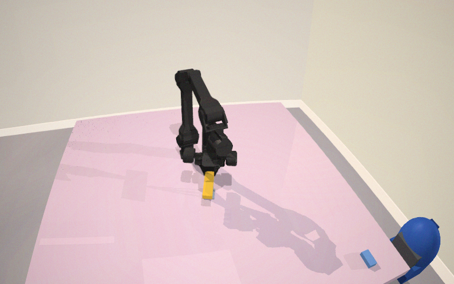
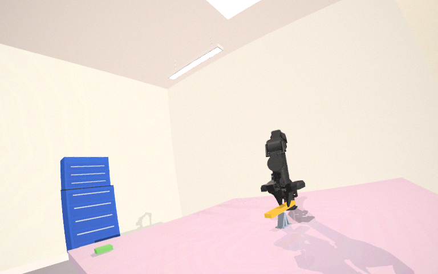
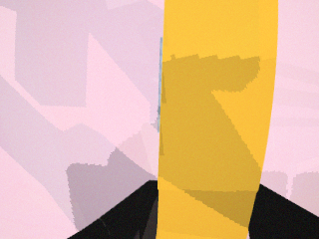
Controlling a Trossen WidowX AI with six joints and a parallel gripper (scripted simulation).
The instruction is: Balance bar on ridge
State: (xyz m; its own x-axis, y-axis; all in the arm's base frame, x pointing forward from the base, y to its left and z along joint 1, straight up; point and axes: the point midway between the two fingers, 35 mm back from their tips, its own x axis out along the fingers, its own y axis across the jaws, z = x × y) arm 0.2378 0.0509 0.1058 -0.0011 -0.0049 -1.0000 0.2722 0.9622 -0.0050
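Right now my gripper tip is 30 mm short of the yellow bar and 10 mm to the left of it. Also, from my gripper tip: blue block 500 mm ahead, 450 mm to the left, 60 mm below; green block 550 mm to the right, 500 mm ahead, 60 mm below.
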